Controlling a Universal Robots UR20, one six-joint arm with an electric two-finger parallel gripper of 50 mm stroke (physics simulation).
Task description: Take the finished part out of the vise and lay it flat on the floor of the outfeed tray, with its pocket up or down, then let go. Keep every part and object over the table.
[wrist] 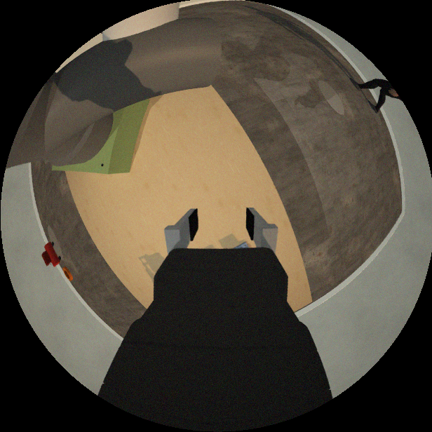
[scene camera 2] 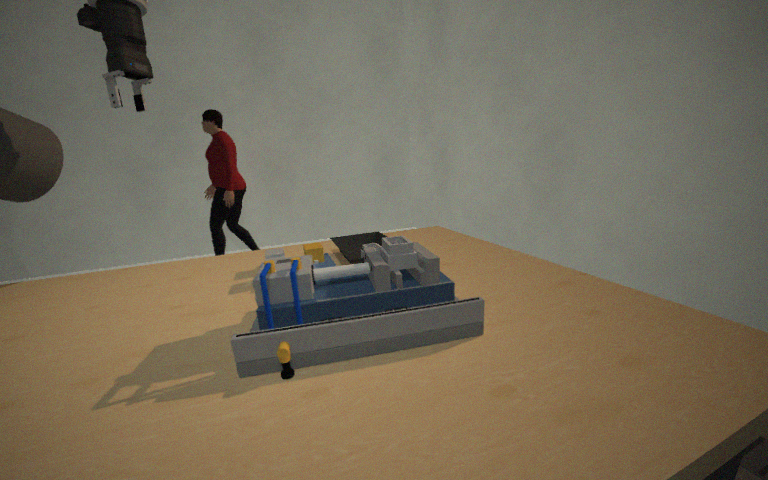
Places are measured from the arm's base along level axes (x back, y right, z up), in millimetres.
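Pixels of known places: gripper, fingertip midpoint: [scene camera 2: 129, 109].
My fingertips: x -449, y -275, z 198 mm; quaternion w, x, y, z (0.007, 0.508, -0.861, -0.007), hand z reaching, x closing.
Ahead of a thing's pixels: the offset from my fingertips to its top centre. "spot": to the spot under its first point.
The finished part {dx -443, dy +419, dz -273 mm} [scene camera 2: 399, 259] is a light grey block with a hollow in its top. It sits raised between the grey jaws of the vise {dx -379, dy +414, dz -289 mm} [scene camera 2: 351, 298], which has a blue base. A dark, flat-looking item {dx -478, dy +121, dz -346 mm} [scene camera 2: 357, 246] behind the vise may be the outfeed tray; its floor and walls cannot be made out. My gripper [scene camera 2: 128, 108] [wrist: 221, 217] is open and empty, high above the table and far to the left of the vise in the scene view. The part does not show in the wrist view.
A long grey bar {spot: dx -360, dy +507, dz -359 mm} [scene camera 2: 362, 336] stands before the vise, with a yellow-and-black item {spot: dx -271, dy +510, dz -364 mm} [scene camera 2: 284, 360] at it. Blue straps {spot: dx -294, dy +471, dz -303 mm} [scene camera 2: 295, 291] cross the vise's left end. A yellow block {dx -353, dy +77, dz -344 mm} [scene camera 2: 313, 252] lies behind. A green block [wrist: 125, 145] is by the arm. A person [scene camera 2: 224, 164] [wrist: 381, 93] is beyond the table.
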